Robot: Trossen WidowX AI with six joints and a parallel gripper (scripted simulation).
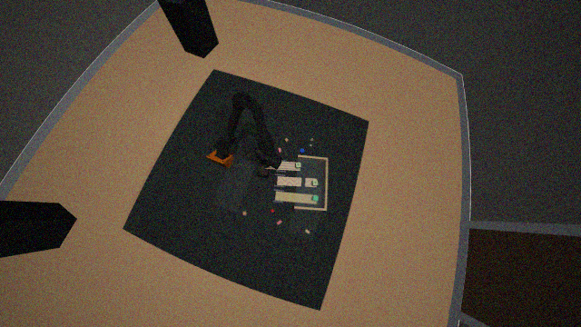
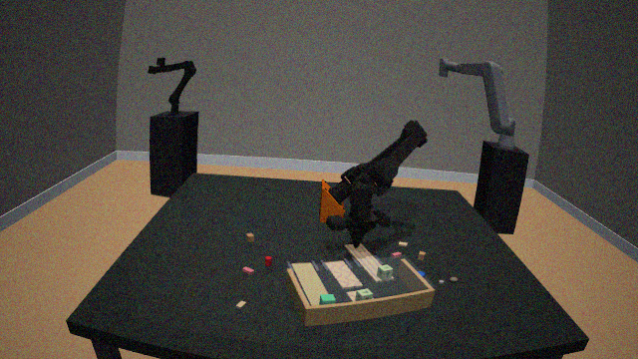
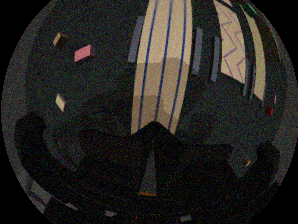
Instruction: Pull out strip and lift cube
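Right now the zigzag strip is 180 mm ahead of my gripper tip and 30 mm to the right of it. The rest, counted from my gripper tip: red cylinder 230 mm to the right, 170 mm ahead, 10 mm above.
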